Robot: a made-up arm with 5 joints. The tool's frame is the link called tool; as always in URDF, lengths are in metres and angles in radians. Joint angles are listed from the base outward.
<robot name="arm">
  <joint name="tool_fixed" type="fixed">
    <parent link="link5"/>
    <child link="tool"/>
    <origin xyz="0 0 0" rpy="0 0 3.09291"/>
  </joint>
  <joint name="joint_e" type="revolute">
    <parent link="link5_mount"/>
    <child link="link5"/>
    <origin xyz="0.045 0 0.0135" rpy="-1.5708 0 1.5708"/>
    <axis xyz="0 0 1"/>
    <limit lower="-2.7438" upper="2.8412"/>
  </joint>
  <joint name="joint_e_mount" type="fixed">
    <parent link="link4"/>
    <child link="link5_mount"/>
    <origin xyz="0.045 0 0.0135"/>
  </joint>
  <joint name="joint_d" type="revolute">
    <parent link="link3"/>
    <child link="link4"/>
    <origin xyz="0.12 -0.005 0"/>
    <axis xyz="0 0 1"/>
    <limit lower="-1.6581" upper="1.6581"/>
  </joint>
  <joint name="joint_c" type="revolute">
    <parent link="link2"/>
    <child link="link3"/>
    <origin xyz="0.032 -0.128 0"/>
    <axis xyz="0 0 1"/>
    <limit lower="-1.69" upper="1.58"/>
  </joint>
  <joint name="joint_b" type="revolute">
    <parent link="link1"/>
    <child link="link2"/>
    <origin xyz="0.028 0.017 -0.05" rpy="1.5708 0 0"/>
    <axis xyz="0 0 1"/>
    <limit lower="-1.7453" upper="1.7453"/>
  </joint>
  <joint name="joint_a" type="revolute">
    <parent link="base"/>
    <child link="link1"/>
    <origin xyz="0.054 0 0.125" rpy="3.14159 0 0"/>
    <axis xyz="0 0 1"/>
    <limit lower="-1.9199" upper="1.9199"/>
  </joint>
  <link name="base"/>
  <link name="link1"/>
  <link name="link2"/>
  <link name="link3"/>
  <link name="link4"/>
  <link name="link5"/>
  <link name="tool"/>
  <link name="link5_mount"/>
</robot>
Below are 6 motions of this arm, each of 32 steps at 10 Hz.
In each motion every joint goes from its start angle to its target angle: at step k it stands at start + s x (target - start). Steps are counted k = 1, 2, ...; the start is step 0. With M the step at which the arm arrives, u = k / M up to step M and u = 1 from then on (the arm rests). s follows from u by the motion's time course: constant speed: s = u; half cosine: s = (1 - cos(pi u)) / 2; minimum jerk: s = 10 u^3 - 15 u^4 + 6 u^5.
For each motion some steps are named. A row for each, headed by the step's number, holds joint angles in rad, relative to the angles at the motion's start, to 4 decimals.
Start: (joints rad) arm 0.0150 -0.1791 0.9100 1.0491 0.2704
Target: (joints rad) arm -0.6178 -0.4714 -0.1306 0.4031 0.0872
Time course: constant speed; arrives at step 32
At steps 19, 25, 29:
19: -0.3757 -0.1736 -0.6179 -0.3836 -0.1088
25: -0.4944 -0.2284 -0.8130 -0.5047 -0.1431
29: -0.5735 -0.2649 -0.9430 -0.5854 -0.1660

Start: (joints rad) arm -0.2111 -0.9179 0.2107 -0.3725 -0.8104
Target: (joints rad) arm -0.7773 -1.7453 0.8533 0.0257 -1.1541
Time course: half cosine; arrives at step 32
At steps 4, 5, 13, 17, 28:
4: -0.0215 -0.0315 0.0245 0.0152 -0.0131
5: -0.0334 -0.0488 0.0379 0.0235 -0.0203
13: -0.2009 -0.2936 0.2280 0.1413 -0.1220
17: -0.3108 -0.4542 0.3528 0.2186 -0.1887
28: -0.5447 -0.7959 0.6181 0.3830 -0.3306

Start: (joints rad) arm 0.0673 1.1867 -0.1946 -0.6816 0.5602
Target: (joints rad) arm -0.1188 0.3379 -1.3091 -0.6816 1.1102
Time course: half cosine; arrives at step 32
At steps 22, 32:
22: -0.1447 -0.6602 -0.8668 0.0000 0.4278
32: -0.1861 -0.8488 -1.1145 0.0000 0.5500

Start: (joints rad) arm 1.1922 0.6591 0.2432 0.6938 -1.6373
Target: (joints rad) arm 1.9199 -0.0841 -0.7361 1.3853 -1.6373
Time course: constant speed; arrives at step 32
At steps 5, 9, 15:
5: 0.1137 -0.1161 -0.1530 0.1080 0.0000
9: 0.2047 -0.2090 -0.2754 0.1945 0.0000
15: 0.3411 -0.3484 -0.4590 0.3241 0.0000

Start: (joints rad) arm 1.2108 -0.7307 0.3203 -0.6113 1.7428
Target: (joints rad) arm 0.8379 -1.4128 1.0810 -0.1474 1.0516
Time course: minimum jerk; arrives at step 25
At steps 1, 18, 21, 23, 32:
1: -0.0002 -0.0004 0.0005 0.0003 -0.0004
18: -0.3216 -0.5882 0.6560 0.4000 -0.5961
21: -0.3611 -0.6604 0.7365 0.4492 -0.6692
23: -0.3712 -0.6790 0.7573 0.4618 -0.6881
32: -0.3729 -0.6821 0.7607 0.4639 -0.6912

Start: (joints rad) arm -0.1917 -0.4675 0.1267 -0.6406 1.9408
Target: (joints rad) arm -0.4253 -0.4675 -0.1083 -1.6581 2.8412
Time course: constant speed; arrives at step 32
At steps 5, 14, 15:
5: -0.0365 0.0000 -0.0367 -0.1590 0.1407
14: -0.1022 0.0000 -0.1028 -0.4452 0.3939
15: -0.1095 0.0000 -0.1102 -0.4770 0.4221

